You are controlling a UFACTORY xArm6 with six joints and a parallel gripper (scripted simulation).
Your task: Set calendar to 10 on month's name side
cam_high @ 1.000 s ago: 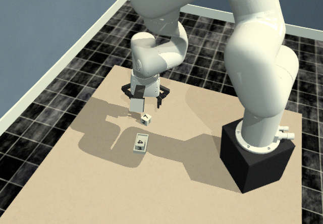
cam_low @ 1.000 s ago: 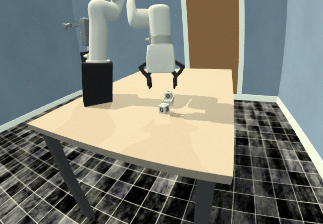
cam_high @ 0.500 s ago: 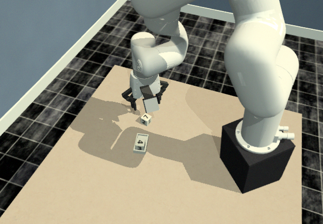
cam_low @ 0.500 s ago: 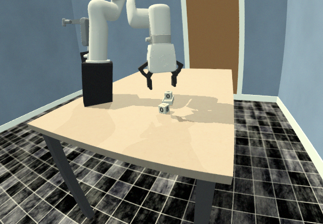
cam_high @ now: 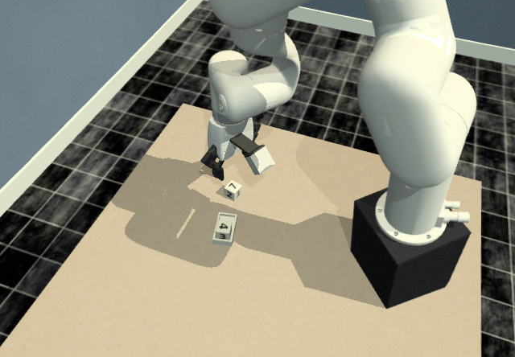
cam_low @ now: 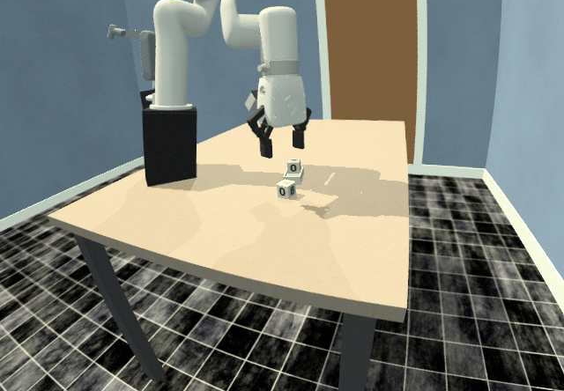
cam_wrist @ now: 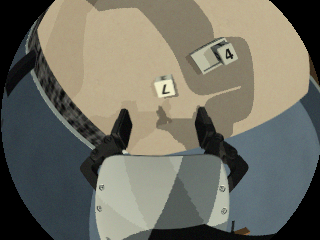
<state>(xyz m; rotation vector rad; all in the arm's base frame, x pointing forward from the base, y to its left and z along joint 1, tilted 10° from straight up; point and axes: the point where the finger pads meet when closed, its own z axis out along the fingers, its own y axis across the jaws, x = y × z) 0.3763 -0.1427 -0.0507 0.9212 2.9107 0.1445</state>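
Right now my hand is 10 cm above the white cube. The rest, counted from my hand: tray (1 cm behind, 11 cm to the left, 10 cm below).
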